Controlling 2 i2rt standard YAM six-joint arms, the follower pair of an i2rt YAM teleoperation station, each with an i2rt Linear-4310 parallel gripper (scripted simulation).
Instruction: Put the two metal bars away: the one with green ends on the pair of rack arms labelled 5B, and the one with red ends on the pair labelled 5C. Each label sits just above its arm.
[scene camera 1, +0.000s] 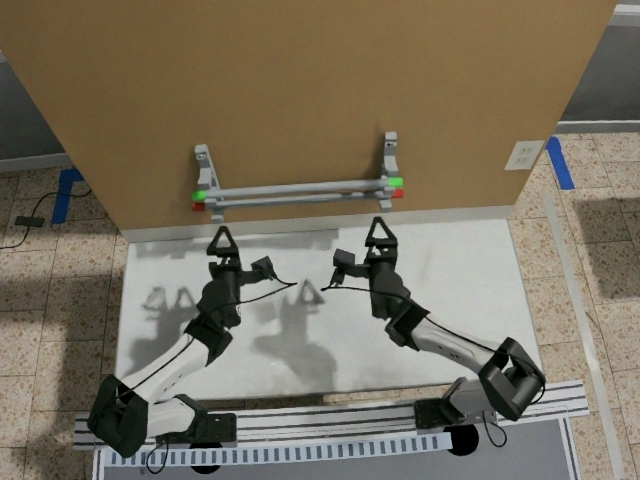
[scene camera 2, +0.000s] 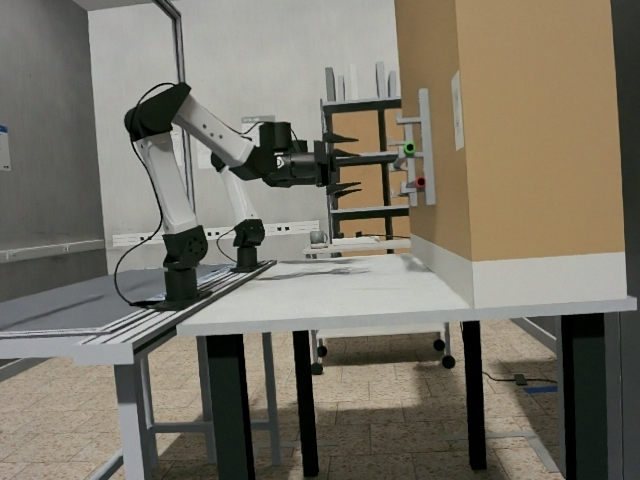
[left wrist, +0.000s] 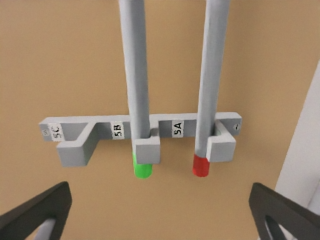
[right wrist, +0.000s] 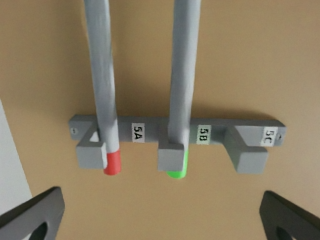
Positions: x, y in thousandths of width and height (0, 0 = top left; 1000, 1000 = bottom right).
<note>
In view: the left gripper (scene camera 1: 354, 495), the right gripper (scene camera 1: 587, 474), a green-ended bar (scene camera 1: 621, 380) and a red-ended bar (scene camera 1: 579, 407).
The left gripper also shows in the left wrist view (left wrist: 502, 798). The right gripper also shows in scene camera 2 (scene camera 2: 563, 336) and in the right wrist view (right wrist: 508, 831).
</note>
